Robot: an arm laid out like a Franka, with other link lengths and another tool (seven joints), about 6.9 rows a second.
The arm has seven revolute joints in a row. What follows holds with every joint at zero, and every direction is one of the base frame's.
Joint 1 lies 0.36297 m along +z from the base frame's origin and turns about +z.
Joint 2 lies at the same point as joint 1 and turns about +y.
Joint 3 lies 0.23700 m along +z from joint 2 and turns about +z.
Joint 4 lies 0.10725 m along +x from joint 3 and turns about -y.
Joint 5 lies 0.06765 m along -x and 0.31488 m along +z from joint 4 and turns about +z.
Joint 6 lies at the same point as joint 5 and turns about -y.
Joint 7 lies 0.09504 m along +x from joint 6 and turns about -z.
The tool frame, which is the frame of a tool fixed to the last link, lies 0.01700 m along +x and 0.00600 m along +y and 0.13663 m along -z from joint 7; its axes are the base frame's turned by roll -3.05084, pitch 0.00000 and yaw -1.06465 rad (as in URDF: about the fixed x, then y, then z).
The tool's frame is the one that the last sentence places.
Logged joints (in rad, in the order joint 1, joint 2, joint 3, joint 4, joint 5, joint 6, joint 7), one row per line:
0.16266 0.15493 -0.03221 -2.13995 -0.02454 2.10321 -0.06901
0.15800 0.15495 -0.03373 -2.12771 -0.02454 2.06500 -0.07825
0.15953 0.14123 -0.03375 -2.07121 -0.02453 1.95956 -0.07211
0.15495 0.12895 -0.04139 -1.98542 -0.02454 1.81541 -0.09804
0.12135 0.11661 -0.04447 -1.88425 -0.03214 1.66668 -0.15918
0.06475 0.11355 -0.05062 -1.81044 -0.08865 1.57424 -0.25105
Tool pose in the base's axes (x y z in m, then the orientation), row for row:
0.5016 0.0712 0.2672 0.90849 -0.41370 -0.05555 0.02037
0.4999 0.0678 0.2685 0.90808 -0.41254 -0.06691 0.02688
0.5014 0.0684 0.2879 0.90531 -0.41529 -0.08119 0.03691
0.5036 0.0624 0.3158 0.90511 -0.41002 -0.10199 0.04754
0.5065 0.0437 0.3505 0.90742 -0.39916 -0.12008 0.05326
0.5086 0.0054 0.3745 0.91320 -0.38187 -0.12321 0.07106
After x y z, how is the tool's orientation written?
As a quaternion, x y z w.
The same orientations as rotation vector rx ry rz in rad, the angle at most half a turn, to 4 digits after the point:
2.8177 -1.2831 -0.1723
2.8050 -1.2743 -0.2067
2.7792 -1.2749 -0.2492
2.7605 -1.2505 -0.3111
2.7580 -1.2132 -0.3650
2.7460 -1.1483 -0.3705

